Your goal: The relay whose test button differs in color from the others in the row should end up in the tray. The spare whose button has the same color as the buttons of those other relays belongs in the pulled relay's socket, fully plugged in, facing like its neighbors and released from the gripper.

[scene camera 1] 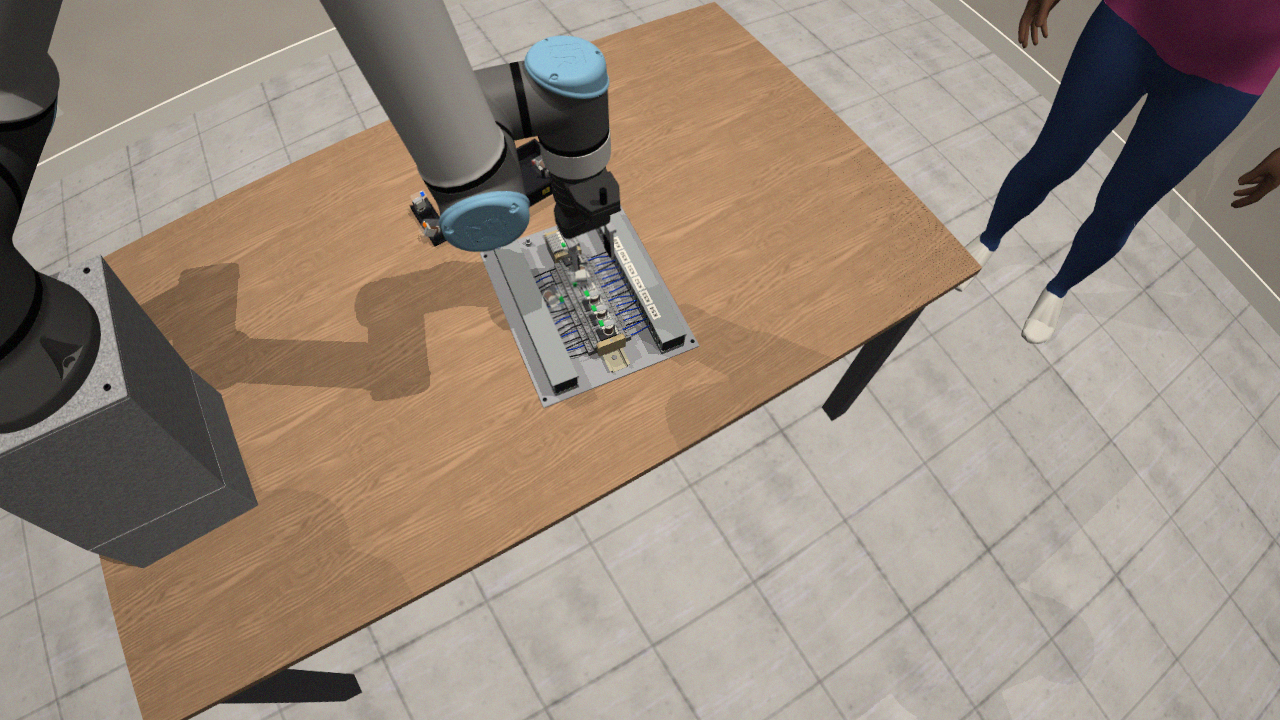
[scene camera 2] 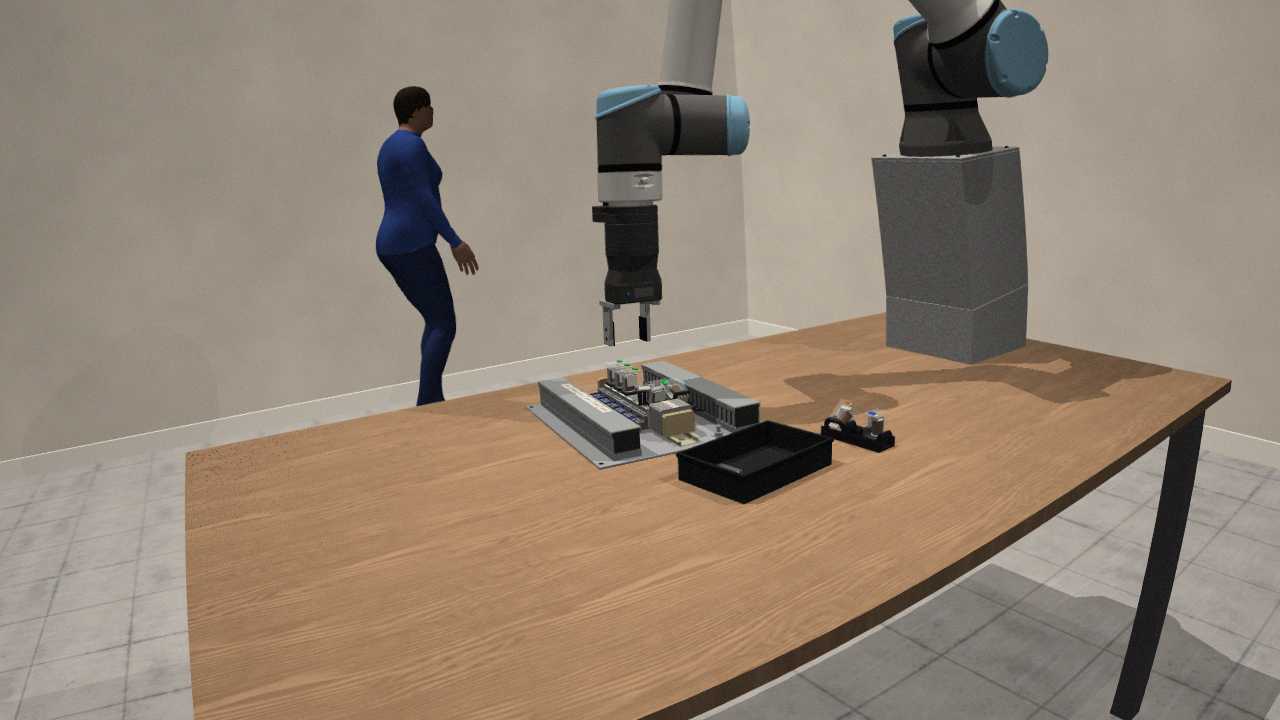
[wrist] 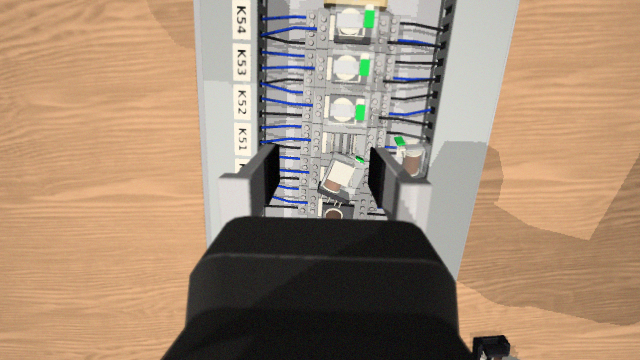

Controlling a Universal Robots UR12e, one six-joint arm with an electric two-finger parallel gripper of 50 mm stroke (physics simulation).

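Places are measured from the arm's base along level axes (x ahead, y left, z up), in metres.
Where they show: gripper, fingertip midpoint: (scene camera 1: 592, 258) (scene camera 2: 627, 342) (wrist: 324, 164); arm's base, link origin: (scene camera 1: 24, 357) (scene camera 2: 946, 151).
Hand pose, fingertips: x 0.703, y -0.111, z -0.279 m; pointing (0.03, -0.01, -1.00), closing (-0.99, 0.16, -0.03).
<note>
Each offset is from my fingertips to the top centre of the thing.
My gripper (scene camera 2: 627, 341) (wrist: 324, 164) is open and empty, high above the relay row. In the wrist view, three green-button relays @[0.030 m back, 0.081 m right, 0.048 m down] (wrist: 351, 22) @[0.024 m back, 0.052 m right, 0.048 m down] (wrist: 346, 67) @[0.018 m back, 0.023 m right, 0.048 m down] (wrist: 343, 109) stand upright by labels K54, K53 and K52. The socket @[0.016 m back, 0.009 m right, 0.085 m down] (wrist: 340, 143) by K51 is bare. Below it a green-button relay @[0.007 m back, 0.032 m left, 0.064 m down] (wrist: 340, 175) lies tilted, pins out. Another green-button relay @[0.064 m back, 0.026 m left, 0.065 m down] (wrist: 412, 160) lies over the wires beside the right duct. A relay @[0.000 m ahead, 0.069 m left, 0.044 m down] (wrist: 333, 215) below is partly hidden by the gripper. Blue-button @[0.154 m back, 0.340 m left, 0.069 m down] (scene camera 2: 875, 420) and orange-button @[0.161 m back, 0.276 m left, 0.070 m down] (scene camera 1: 429, 227) spares sit in the holder @[0.155 m back, 0.308 m left, 0.094 m down] (scene camera 2: 859, 437). The tray @[0.018 m ahead, 0.288 m left, 0.082 m down] (scene camera 2: 711, 474) is black; its inside is partly hidden.
Grey ducts @[0.101 m back, 0.029 m left, 0.074 m down] (wrist: 472, 100) (scene camera 1: 537, 322) (scene camera 2: 586, 416) flank the row on the panel. The end block @[0.007 m ahead, 0.104 m left, 0.070 m down] (scene camera 2: 671, 417) stands at the row's tray end. The tray stands beside the panel, the spare holder beyond it. The arm hides part of the tray in scene camera 1.
</note>
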